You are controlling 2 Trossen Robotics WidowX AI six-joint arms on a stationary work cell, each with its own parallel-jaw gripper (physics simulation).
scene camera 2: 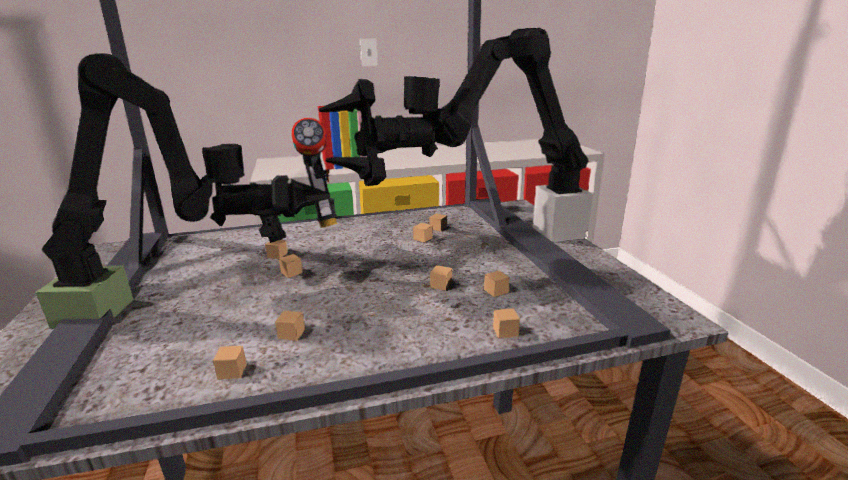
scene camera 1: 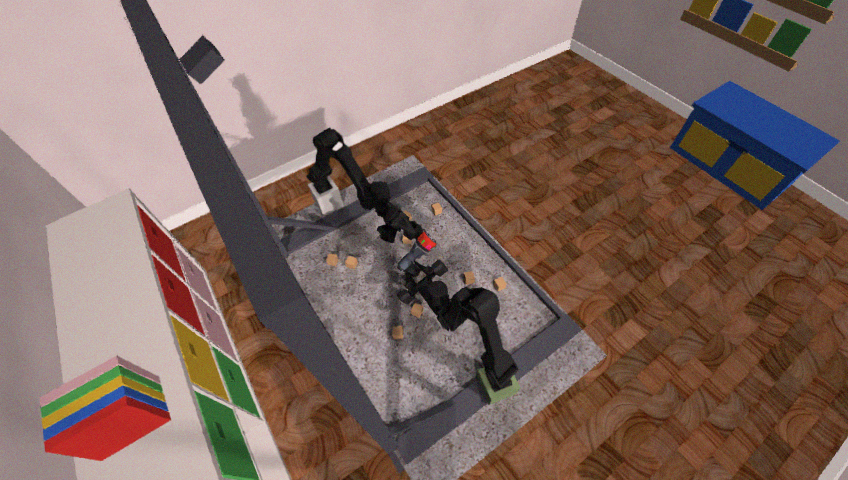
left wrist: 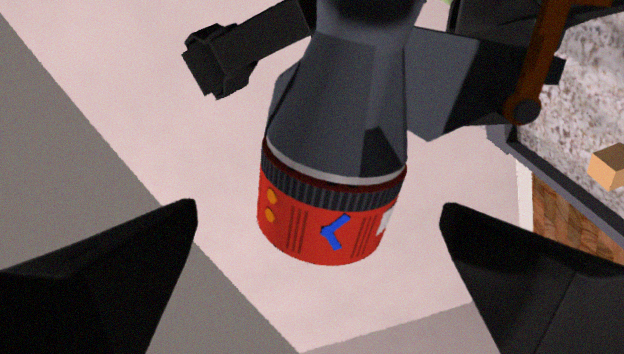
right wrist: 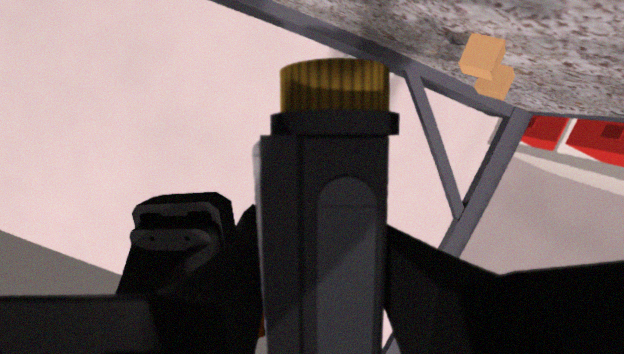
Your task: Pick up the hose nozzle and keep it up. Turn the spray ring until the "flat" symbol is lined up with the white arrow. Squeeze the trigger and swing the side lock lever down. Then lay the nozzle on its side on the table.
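Seen in the pictures: left gripper, fingertip midpoint: [scene camera 2: 322,134] [scene camera 1: 420,237] [left wrist: 321,212]; right gripper, fingertip midpoint: [scene camera 2: 329,196] [right wrist: 317,234]; left arm's base at its link origin: [scene camera 2: 563,189] [scene camera 1: 323,186]; right arm's base at its link origin: [scene camera 2: 81,278] [scene camera 1: 498,378].
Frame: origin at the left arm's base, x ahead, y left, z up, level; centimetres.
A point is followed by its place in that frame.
Note:
The hose nozzle [scene camera 1: 410,259] {x 60.7, y 6.7, z 15.7 cm} [scene camera 2: 315,172] {x 59.2, y 12.4, z 12.0 cm} [left wrist: 340,95] {x 57.8, y 9.3, z 16.7 cm} [right wrist: 345,225] {x 59.8, y 8.2, z 4.2 cm} is held above the table, spray head up in scene camera 2. Its red spray ring [scene camera 1: 426,241] {x 61.0, y 12.8, z 21.2 cm} [scene camera 2: 295,145] {x 62.1, y 15.1, z 17.7 cm} [left wrist: 312,240] {x 56.9, y 13.5, z 19.5 cm} shows a blue chevron, two orange dots and part of a white mark in the left wrist view; the white arrow does not show. An orange-brown bar [left wrist: 540,65] {x 56.6, y 10.3, z 11.5 cm} runs along the nozzle's side. My right gripper [scene camera 2: 324,201] {x 56.9, y 8.2, z 5.9 cm} [right wrist: 317,234] {x 56.9, y 8.2, z 5.9 cm} is shut on the handle, below its yellow-brown end cap [right wrist: 334,87] {x 59.4, y 9.8, z 0.9 cm}. My left gripper [scene camera 2: 325,134] {x 57.3, y 12.9, z 18.8 cm} [left wrist: 321,212] {x 57.3, y 12.9, z 18.8 cm} is open, its fingers on either side of the ring, apart from it.
Several wooden cubes, such as one [scene camera 2: 441,277] {x 37.5, y 20.3, z -8.8 cm} near the middle and another [scene camera 2: 229,362] {x 74.7, y 37.9, z -8.6 cm} at the front left, lie on the speckled table [scene camera 2: 368,333] {x 53.6, y 31.5, z -11.5 cm}. Dark frame bars [scene camera 2: 357,386] {x 57.2, y 46.7, z -9.5 cm} edge the table, with uprights behind. A white shelf unit [scene camera 2: 596,178] stands beyond the table.

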